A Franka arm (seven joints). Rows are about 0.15 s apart.
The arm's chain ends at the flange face. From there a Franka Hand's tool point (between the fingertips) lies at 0.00 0.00 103.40 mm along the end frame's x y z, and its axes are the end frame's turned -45 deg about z.
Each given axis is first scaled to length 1.
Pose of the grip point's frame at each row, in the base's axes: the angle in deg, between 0 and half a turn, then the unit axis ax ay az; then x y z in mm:
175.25, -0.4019, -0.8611, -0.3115, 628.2, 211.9, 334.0
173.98, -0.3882, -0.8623, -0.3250, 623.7, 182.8, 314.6
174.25, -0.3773, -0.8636, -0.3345, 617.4, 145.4, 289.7
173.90, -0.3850, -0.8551, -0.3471, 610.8, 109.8, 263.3
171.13, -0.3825, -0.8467, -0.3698, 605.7, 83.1, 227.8
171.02, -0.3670, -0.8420, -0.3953, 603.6, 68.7, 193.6
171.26, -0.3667, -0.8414, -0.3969, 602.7, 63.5, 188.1
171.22, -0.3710, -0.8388, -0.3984, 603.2, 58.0, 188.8
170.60, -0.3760, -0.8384, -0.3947, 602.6, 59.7, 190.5
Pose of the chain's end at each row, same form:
161.89, -0.7091, -0.6493, -0.2751, 609.7, 153.1, 417.0
160.11, -0.6982, -0.6571, -0.2840, 607.0, 120.8, 395.6
159.94, -0.6887, -0.6628, -0.2939, 600.3, 81.9, 369.5
159.05, -0.6936, -0.6527, -0.3050, 592.6, 44.4, 341.3
155.46, -0.6912, -0.6488, -0.3183, 590.1, 12.6, 301.9
154.21, -0.6763, -0.6520, -0.3428, 587.4, -5.6, 263.6
154.37, -0.6757, -0.6514, -0.3451, 586.0, -10.9, 257.9
154.26, -0.6789, -0.6474, -0.3464, 586.1, -16.6, 258.4
153.85, -0.6837, -0.6453, -0.3409, 586.3, -14.6, 260.5

